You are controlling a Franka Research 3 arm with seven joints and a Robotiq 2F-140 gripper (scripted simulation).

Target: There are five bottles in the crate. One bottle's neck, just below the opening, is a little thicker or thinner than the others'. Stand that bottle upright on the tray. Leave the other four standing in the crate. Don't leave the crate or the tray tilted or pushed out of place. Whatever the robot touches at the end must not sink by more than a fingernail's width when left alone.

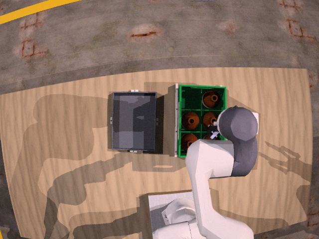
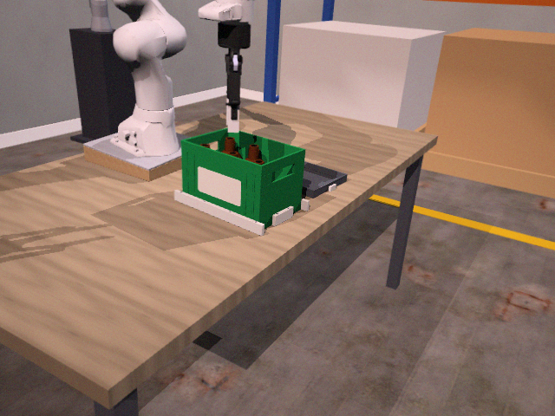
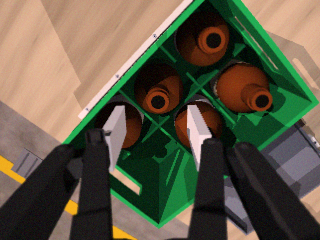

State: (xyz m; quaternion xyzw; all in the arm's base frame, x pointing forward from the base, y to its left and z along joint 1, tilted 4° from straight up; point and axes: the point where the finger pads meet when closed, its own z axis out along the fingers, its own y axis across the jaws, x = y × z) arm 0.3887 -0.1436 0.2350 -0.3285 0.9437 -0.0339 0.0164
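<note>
Right now the green crate is 17 cm below my hand and 4 cm to the left of it. The rest, counted from my hand: dark grey tray: 32 cm to the left, 25 cm below, 3 cm ahead; then brown bottle: 17 cm below, 9 cm ahead, 1 cm to the right.
</note>
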